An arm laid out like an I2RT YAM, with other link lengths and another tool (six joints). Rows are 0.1 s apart.
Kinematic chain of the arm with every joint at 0, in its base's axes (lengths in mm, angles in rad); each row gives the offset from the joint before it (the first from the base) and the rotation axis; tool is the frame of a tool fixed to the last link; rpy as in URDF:
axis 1: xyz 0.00 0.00 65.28 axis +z
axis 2: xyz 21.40 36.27 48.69 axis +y
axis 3: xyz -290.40 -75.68 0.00 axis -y
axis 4: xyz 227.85 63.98 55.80 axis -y
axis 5: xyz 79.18 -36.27 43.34 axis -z
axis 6: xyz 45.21 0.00 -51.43 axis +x
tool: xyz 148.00 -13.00 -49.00 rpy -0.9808 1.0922 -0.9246
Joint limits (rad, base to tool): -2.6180..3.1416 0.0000..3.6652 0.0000..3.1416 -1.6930..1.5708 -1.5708..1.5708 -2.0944..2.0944
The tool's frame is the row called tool.
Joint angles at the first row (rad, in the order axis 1, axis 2, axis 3, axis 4, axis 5, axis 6):
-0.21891 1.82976 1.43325 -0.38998 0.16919 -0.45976
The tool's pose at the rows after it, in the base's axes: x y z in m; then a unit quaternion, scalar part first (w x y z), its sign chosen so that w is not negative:
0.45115, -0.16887, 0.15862, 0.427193, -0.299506, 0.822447, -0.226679
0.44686, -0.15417, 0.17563, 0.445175, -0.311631, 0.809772, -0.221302
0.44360, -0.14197, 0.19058, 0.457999, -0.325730, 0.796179, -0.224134
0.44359, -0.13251, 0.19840, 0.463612, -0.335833, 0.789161, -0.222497
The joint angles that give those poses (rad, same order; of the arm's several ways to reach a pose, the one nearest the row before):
-0.19920 1.77174 1.41650 -0.38924 0.16300 -0.46639
-0.17786 1.71190 1.39736 -0.39860 0.14261 -0.47208
-0.15195 1.66185 1.37811 -0.39697 0.14266 -0.48560
-0.13104 1.64304 1.38125 -0.40753 0.14266 -0.49168

